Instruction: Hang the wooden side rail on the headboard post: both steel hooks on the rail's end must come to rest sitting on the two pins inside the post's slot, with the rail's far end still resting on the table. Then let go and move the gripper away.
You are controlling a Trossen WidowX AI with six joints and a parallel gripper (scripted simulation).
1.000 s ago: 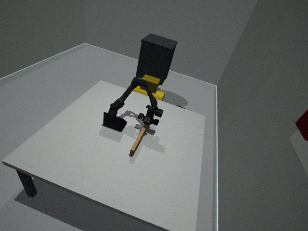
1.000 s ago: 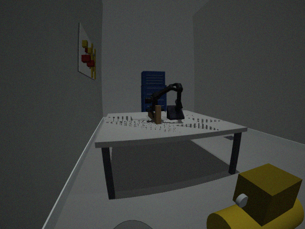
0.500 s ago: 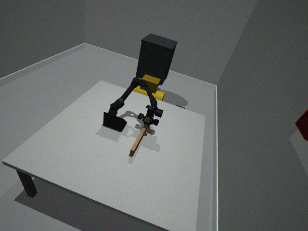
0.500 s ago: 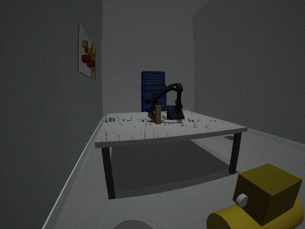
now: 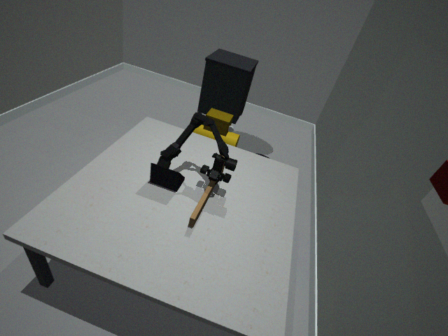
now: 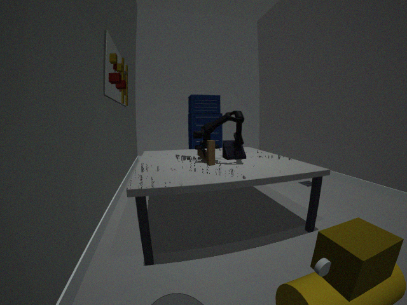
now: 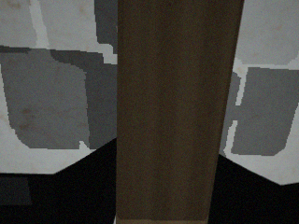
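Right now my gripper tip is 110 mm to the right of the headboard post and 50 mm below it.
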